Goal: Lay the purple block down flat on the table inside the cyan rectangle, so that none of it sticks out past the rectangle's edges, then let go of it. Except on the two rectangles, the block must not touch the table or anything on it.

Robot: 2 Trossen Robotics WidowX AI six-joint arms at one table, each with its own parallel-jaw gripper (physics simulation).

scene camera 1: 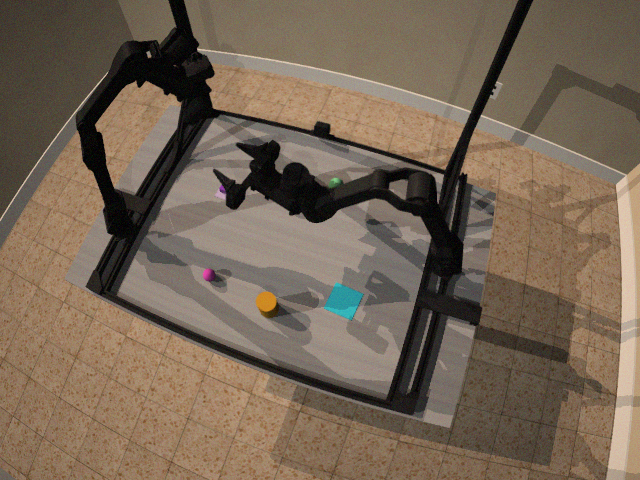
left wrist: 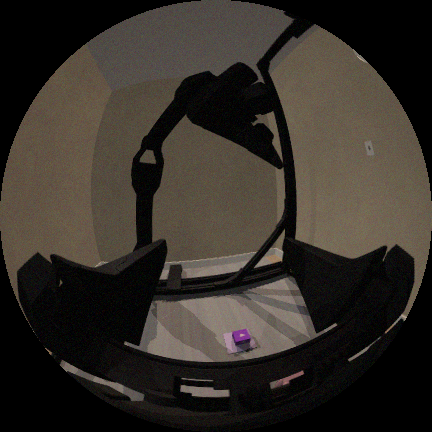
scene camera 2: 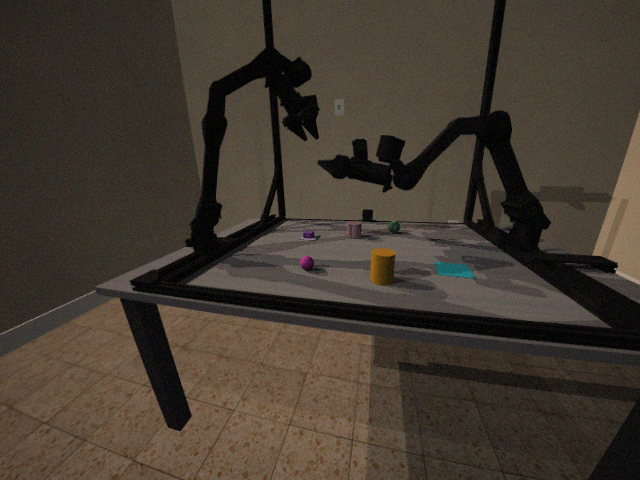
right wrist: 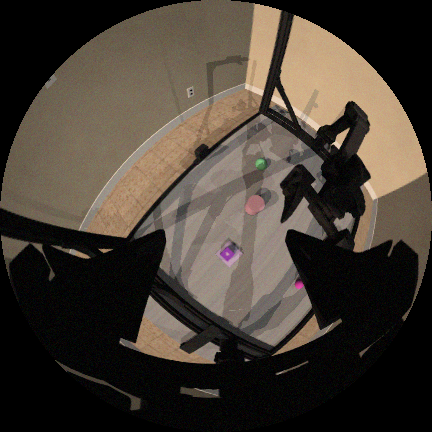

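Where they show: left gripper, fingertip midpoint: (scene camera 1: 225,156) (left wrist: 226,245) (scene camera 2: 323,162) (right wrist: 300,246); right gripper, fingertip midpoint: (scene camera 1: 214,103) (left wrist: 275,162) (scene camera 2: 311,139) (right wrist: 228,236); left arm's base, origin of the base link: (scene camera 1: 444,267) (scene camera 2: 522,245) (right wrist: 317,143); right arm's base, origin of the base link: (scene camera 1: 123,229) (scene camera 2: 205,250) (right wrist: 228,344).
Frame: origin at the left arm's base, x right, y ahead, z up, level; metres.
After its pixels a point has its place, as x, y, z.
The purple block (scene camera 1: 222,189) @[-0.136, 0.673, -0.001] (scene camera 2: 308,234) @[-0.136, 0.663, -0.004] (left wrist: 241,336) @[-0.121, 0.664, 0.000] (right wrist: 227,254) @[-0.124, 0.670, 0.000] rests on the pale lilac rectangle (scene camera 2: 310,238) (left wrist: 230,344) @[-0.144, 0.654, -0.018] (right wrist: 231,263) @[-0.157, 0.676, -0.018], toward the back left of the table in the scene views. The cyan rectangle (scene camera 1: 343,301) @[-0.227, 0.192, -0.018] (scene camera 2: 454,270) @[-0.231, 0.190, -0.018] lies bare on the table's right side, toward the front. My left gripper (scene camera 1: 226,157) @[-0.154, 0.584, 0.247] (scene camera 2: 318,163) @[-0.154, 0.584, 0.247] (left wrist: 226,245) @[-0.154, 0.584, 0.247] is open and empty, raised above the table near the block's side. My right gripper (scene camera 2: 311,138) @[-0.080, 0.666, 0.327] (right wrist: 228,236) @[-0.080, 0.666, 0.327] is open and empty, high above the block's area; its fingertips are hard to make out in scene camera 1.
An orange cylinder (scene camera 1: 266,303) @[-0.353, 0.340, 0.050] (scene camera 2: 382,267) @[-0.375, 0.339, 0.024] stands left of the cyan rectangle. A magenta ball (scene camera 1: 208,274) @[-0.372, 0.527, 0.016] (scene camera 2: 307,263) @[-0.383, 0.522, 0.005] (right wrist: 299,284) @[-0.364, 0.538, 0.014] lies farther left. A pink cylinder (scene camera 2: 354,230) @[-0.073, 0.506, 0.011] (right wrist: 255,205) @[-0.055, 0.521, 0.033] and a green ball (scene camera 1: 335,182) @[0.050, 0.390, 0.026] (scene camera 2: 394,227) @[0.034, 0.384, 0.008] (right wrist: 260,164) @[0.048, 0.404, 0.019] are toward the back.
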